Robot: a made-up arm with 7 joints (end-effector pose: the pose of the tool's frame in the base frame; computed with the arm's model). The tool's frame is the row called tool. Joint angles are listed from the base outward.
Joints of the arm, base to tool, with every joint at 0 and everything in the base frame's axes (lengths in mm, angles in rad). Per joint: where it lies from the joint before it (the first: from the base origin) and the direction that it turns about. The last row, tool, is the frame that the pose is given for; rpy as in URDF.
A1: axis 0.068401 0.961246 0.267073 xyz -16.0 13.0 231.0
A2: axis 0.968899 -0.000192 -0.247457 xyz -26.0 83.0 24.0
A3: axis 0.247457 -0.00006 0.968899 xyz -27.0 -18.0 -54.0
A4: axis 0.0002 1 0.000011 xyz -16.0 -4.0 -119.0
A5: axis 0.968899 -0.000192 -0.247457 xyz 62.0 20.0 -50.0
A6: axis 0.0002 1 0.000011 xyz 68.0 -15.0 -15.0
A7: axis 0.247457 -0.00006 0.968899 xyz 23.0 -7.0 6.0
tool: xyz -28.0 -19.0 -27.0 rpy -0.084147 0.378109 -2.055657
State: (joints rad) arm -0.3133 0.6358 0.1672 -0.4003 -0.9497 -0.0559 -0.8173
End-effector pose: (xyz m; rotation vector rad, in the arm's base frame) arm 0.1097 0.1711 0.1277 1.3302 -0.7453 -2.5993
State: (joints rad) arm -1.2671 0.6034 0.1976 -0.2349 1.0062 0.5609 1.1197
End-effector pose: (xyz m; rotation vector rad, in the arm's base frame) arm 0.2498 0.1784 0.2818 1.1699 0.2041 0.5617
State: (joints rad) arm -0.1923 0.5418 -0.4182 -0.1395 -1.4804 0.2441 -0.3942
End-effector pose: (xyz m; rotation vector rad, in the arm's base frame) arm 0.0647 0.1055 0.0605 -0.5521 -0.9334 -2.5355
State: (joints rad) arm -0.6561 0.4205 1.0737 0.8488 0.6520 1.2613 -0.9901
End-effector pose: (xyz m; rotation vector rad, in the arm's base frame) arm 0.0981 0.2371 0.0075 -1.2769 0.0743 -1.6712
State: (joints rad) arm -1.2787 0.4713 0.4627 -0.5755 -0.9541 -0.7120 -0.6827
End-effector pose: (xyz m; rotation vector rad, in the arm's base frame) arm 0.1421 0.1351 0.2938 -2.6818 1.5679 0.3932
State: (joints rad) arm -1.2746 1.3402 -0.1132 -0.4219 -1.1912 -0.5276 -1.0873
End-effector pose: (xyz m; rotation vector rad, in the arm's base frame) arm 0.1533 0.1734 0.3177 -2.0239 0.2680 1.2443
